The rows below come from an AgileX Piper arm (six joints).
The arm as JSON. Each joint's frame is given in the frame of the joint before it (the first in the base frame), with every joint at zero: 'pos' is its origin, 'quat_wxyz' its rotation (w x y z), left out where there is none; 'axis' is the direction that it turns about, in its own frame. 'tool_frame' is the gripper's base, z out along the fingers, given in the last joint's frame.
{
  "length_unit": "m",
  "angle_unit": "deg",
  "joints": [
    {
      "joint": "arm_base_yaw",
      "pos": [
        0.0,
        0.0,
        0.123
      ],
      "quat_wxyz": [
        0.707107,
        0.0,
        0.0,
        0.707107
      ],
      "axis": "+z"
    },
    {
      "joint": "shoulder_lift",
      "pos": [
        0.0,
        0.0,
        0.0
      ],
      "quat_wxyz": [
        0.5,
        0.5,
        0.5,
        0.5
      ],
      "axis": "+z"
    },
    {
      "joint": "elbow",
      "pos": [
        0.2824,
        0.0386,
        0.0
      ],
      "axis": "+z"
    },
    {
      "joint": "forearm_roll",
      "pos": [
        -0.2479,
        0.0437,
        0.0
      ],
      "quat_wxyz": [
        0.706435,
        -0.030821,
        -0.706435,
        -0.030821
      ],
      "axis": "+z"
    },
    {
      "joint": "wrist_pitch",
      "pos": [
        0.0,
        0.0,
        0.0
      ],
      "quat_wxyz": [
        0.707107,
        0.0,
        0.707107,
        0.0
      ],
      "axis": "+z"
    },
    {
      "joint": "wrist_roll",
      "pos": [
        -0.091,
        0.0,
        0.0
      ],
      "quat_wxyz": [
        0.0,
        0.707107,
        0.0,
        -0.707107
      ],
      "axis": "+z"
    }
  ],
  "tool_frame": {
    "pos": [
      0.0,
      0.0,
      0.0
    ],
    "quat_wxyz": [
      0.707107,
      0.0,
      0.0,
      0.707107
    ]
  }
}
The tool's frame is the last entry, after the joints.
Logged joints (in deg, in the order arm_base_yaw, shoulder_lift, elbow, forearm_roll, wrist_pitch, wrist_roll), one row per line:
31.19, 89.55, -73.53, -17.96, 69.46, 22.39
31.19, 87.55, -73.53, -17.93, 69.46, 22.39
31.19, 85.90, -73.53, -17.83, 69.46, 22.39
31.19, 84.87, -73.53, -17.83, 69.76, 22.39
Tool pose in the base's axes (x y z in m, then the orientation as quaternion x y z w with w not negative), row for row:
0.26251, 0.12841, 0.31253, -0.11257, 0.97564, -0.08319, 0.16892
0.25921, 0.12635, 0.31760, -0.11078, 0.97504, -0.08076, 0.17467
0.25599, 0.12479, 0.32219, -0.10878, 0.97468, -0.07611, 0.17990
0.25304, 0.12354, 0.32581, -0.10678, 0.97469, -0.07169, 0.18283
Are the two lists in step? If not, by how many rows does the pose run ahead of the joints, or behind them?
The pose runs 2 rows ahead of the joints: the pose in row i belongs to the joints in row i + 2.
